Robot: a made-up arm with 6 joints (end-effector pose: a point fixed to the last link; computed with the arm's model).
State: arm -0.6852 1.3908 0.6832 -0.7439 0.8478 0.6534
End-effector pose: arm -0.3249 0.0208 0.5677 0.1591 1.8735 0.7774
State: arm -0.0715 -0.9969 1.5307 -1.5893 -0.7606 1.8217
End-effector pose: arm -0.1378 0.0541 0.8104 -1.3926 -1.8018 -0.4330
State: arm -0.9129 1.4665 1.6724 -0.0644 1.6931 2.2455
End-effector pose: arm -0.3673 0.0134 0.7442 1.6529 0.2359 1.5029
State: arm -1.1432 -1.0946 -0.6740 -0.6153 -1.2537 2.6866
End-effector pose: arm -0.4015 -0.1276 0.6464 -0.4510 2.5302 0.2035
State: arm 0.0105 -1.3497 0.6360 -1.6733 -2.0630 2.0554
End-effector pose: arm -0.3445 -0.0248 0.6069 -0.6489 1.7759 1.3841
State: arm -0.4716 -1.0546 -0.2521 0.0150 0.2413 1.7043
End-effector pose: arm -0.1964 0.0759 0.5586 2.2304 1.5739 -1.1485
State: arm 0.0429 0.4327 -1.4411 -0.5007 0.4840 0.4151
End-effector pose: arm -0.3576 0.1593 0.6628 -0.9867 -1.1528 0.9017
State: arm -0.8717 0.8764 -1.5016 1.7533 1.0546 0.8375
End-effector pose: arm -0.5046 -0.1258 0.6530 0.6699 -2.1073 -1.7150
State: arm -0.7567 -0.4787 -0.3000 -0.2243 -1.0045 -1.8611
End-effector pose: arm -0.3450 0.0406 0.7358 1.0140 1.3530 1.6806
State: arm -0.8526 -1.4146 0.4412 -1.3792 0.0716 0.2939
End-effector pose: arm -0.3177 0.0587 0.6691 -1.1552 -1.7941 1.3633
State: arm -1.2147 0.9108 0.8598 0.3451 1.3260 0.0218
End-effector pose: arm -0.3729 0.0215 0.6442 0.9202 2.7777 0.2732
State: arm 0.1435 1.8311 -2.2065 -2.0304 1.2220 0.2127
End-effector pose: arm -0.3279 -0.0078 0.8899 -0.1841 -0.8597 -0.2935
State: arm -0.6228 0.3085 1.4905 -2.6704 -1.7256 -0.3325
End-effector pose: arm -0.2946 0.0361 0.6992 -0.2523 -1.1553 1.5365
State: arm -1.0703 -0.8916 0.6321 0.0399 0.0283 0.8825
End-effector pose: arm -0.2365 0.0004 0.5668 -1.2083 0.1971 1.8283
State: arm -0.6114 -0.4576 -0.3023 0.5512 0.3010 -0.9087
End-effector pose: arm -0.2843 0.0707 0.5167 -0.2024 1.1805 0.8163
